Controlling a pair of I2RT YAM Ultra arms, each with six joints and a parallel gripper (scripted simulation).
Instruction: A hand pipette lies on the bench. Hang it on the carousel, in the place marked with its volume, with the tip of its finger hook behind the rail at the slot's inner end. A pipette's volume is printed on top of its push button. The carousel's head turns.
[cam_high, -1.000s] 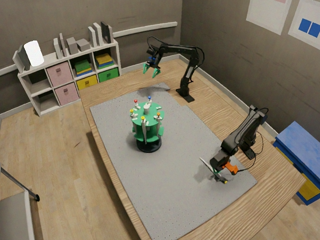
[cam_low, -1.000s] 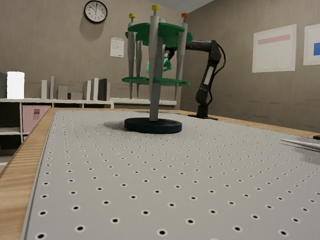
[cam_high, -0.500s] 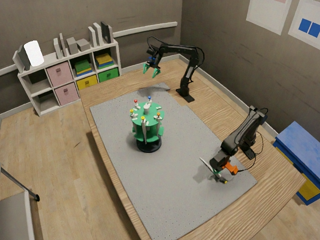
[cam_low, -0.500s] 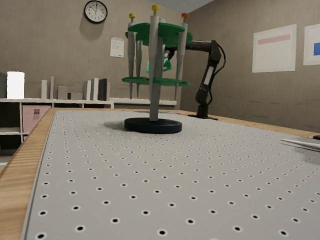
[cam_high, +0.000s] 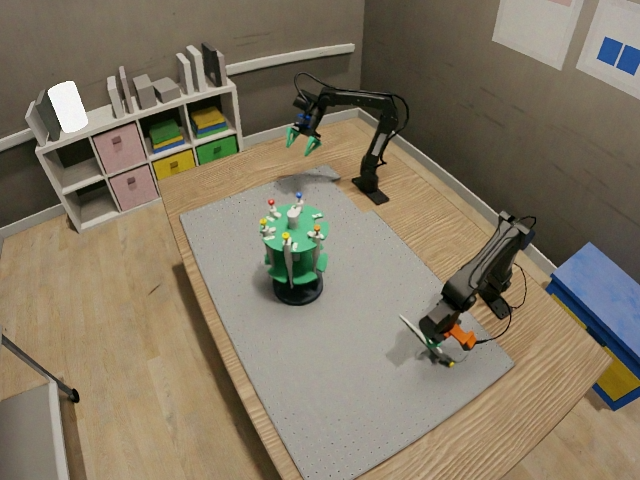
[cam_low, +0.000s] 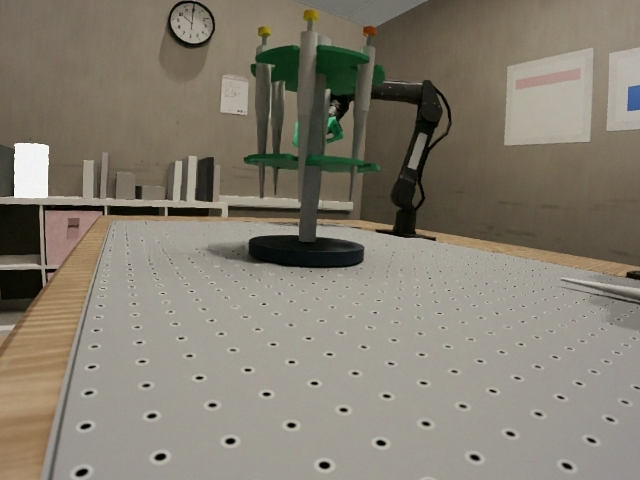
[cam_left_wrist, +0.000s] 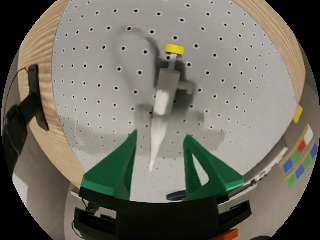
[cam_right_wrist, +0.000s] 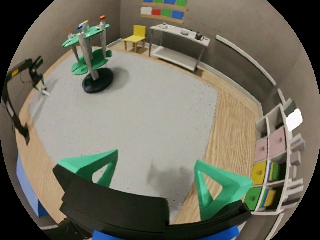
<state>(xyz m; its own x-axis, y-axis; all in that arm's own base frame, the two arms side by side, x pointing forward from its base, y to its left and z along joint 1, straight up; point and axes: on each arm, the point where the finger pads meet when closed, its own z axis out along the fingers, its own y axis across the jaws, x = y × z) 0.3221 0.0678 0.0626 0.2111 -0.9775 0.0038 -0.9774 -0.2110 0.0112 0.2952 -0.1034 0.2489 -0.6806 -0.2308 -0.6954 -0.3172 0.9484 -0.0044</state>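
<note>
Now: the hand pipette 4 cm below my left hand, 2 cm to the right of it and 1 cm ahead of it.
</note>
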